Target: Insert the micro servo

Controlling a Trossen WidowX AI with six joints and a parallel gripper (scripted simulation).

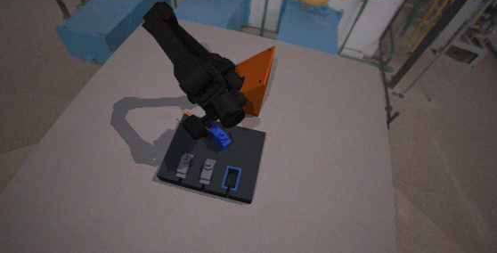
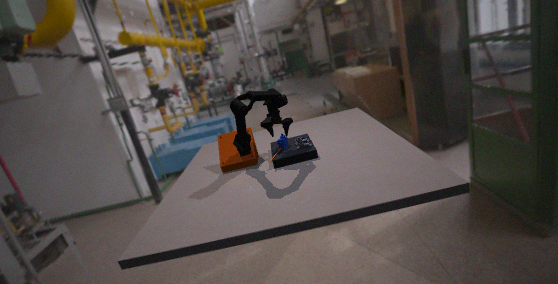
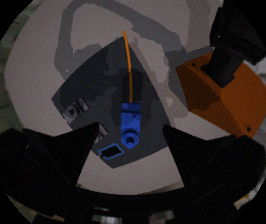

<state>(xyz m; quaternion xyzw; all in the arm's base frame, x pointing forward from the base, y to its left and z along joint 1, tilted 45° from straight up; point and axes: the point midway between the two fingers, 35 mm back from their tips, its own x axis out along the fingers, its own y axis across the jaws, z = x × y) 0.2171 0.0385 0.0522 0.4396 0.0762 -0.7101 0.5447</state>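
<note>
The robot deck lies 1 cm ahead of my gripper tip and 10 cm below it.
</note>
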